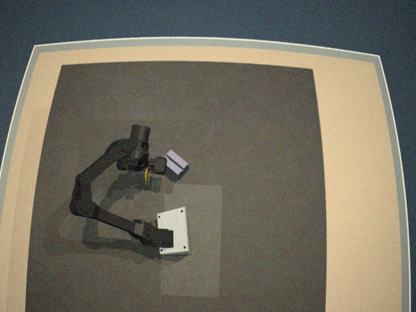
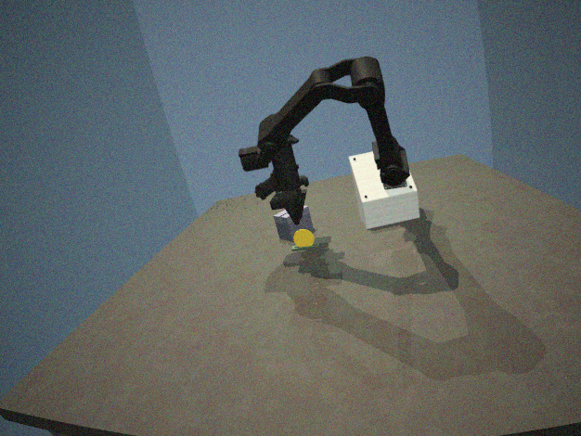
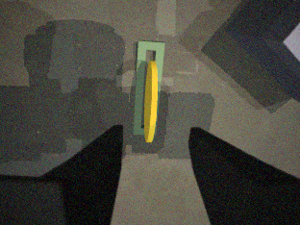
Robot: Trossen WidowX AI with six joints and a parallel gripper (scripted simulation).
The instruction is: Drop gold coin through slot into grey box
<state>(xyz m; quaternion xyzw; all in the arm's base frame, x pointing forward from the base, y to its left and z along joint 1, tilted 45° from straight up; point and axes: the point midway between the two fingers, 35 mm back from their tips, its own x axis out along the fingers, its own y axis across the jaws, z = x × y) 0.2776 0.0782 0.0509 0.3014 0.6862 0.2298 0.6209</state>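
Now: the gold coin 50 mm below my gripper tip.
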